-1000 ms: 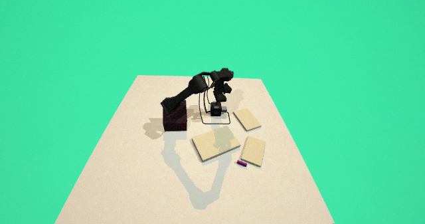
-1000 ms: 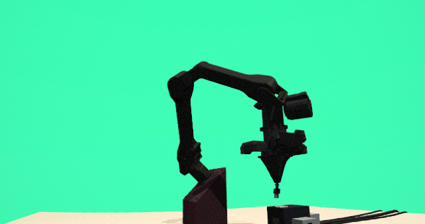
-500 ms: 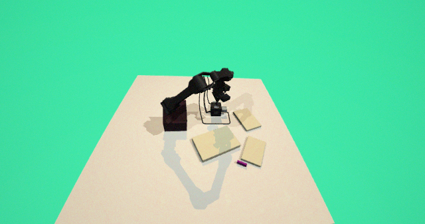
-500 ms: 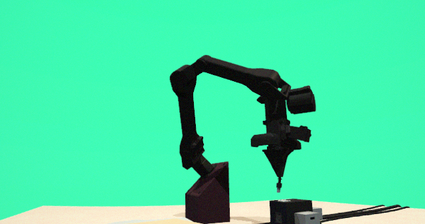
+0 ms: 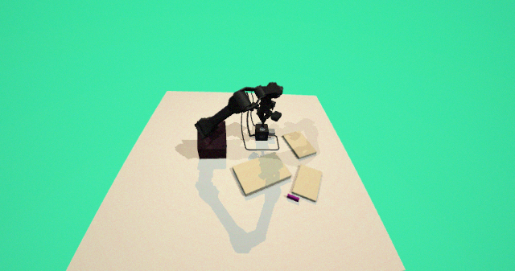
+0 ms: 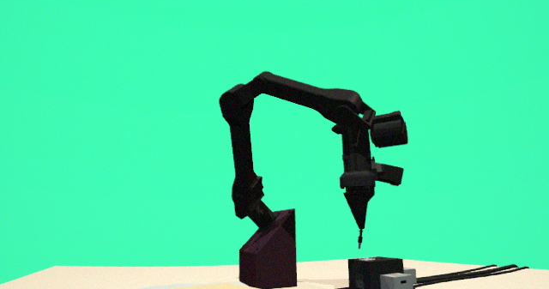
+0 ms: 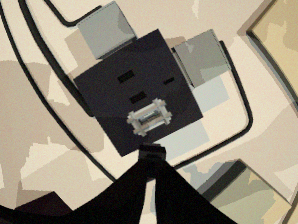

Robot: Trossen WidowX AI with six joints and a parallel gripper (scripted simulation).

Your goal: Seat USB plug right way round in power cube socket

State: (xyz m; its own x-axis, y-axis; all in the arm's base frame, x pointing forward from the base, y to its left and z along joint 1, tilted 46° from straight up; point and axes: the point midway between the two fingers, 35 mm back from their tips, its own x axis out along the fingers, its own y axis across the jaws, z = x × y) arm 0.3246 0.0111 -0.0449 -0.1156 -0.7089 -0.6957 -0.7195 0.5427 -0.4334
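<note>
My gripper tip is now 2 cm above the usb plug. Round my gripper tip: metal-rimmed socket 7 cm below, 1 cm to the left; small purple piece 42 cm to the right, 12 cm below, 6 cm ahead.
</note>
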